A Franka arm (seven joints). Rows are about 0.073 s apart.
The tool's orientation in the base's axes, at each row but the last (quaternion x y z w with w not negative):
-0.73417, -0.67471, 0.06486, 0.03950
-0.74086, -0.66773, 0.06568, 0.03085
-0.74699, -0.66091, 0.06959, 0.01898
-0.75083, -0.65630, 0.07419, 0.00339
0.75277, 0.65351, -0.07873, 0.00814
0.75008, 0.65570, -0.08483, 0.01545
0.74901, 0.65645, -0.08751, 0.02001
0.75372, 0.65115, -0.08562, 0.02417
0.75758, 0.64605, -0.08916, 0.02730
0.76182, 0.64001, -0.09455, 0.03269
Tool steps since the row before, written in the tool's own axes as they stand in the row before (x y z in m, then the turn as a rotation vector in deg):
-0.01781, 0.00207, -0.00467, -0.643, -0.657, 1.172
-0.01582, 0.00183, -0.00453, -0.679, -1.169, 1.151
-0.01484, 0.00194, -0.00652, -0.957, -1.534, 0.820
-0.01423, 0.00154, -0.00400, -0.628, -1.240, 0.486
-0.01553, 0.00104, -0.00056, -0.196, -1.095, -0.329
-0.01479, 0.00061, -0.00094, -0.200, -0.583, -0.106
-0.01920, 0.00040, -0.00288, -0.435, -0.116, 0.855
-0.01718, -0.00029, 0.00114, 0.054, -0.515, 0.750
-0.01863, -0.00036, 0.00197, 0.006, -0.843, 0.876
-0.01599, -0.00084, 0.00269, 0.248, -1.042, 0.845
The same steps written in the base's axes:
0.00129, -0.01778, 0.00506, -0.874, -0.618, -1.036
0.00085, -0.01572, 0.00513, -1.379, -0.599, -0.945
0.00102, -0.01452, 0.00739, -1.728, -0.807, -0.551
0.00017, -0.01388, 0.00532, -1.358, -0.492, -0.286
-0.00099, -0.01535, 0.00246, -1.069, 0.005, 0.449
-0.00116, -0.01447, 0.00305, -0.589, -0.101, 0.185
-0.00166, -0.01845, 0.00582, -0.258, -0.534, -0.763
-0.00276, -0.01692, 0.00166, -0.573, 0.020, -0.708
-0.00333, -0.01840, 0.00126, -0.916, 0.007, -0.800
-0.00370, -0.01580, 0.00040, -1.069, 0.282, -0.800

